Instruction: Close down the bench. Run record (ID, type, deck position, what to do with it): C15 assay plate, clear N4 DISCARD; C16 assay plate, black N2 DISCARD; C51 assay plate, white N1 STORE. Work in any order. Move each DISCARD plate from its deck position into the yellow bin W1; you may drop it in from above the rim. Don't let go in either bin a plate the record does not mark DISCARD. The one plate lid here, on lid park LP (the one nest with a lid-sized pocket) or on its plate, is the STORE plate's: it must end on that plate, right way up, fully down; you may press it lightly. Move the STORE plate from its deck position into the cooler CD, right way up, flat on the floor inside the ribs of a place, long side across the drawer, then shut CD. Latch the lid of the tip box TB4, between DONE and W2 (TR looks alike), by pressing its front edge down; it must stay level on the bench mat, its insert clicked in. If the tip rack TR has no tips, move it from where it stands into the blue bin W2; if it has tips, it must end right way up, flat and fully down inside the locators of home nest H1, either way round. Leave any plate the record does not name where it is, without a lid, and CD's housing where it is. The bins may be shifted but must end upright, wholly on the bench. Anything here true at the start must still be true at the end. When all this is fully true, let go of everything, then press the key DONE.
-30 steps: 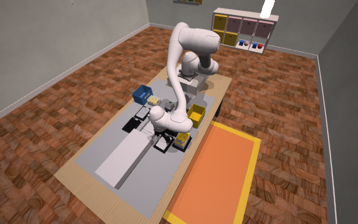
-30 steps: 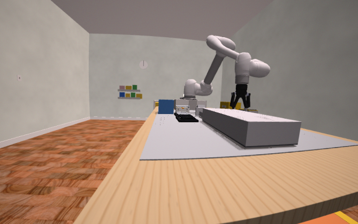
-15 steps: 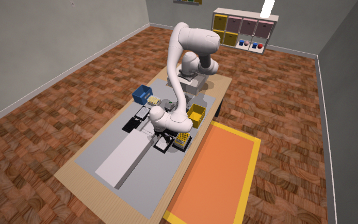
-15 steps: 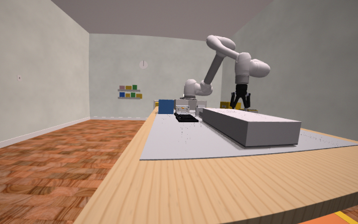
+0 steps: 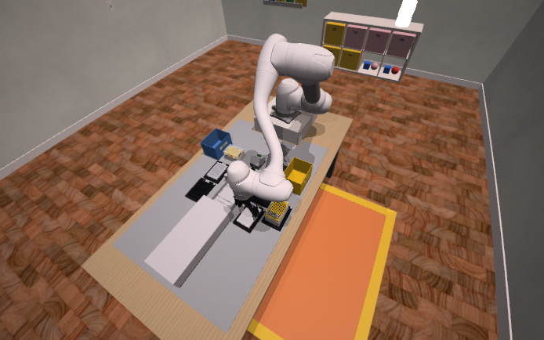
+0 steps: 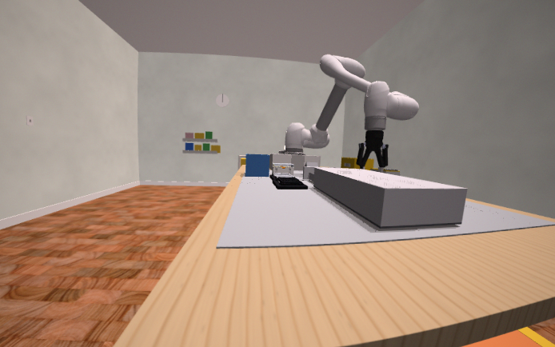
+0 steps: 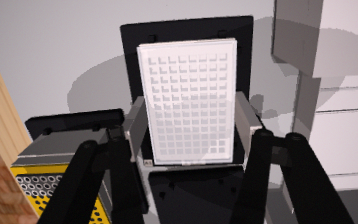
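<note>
Right now the plate lid is 20 mm below my hand. The rest, counted from my hand: yellow tip rack (120 mm to the left, 110 mm behind); then white plate (30 mm below); then black nest N3 (180 mm behind, 40 mm below, 30 mm to the right).
</note>
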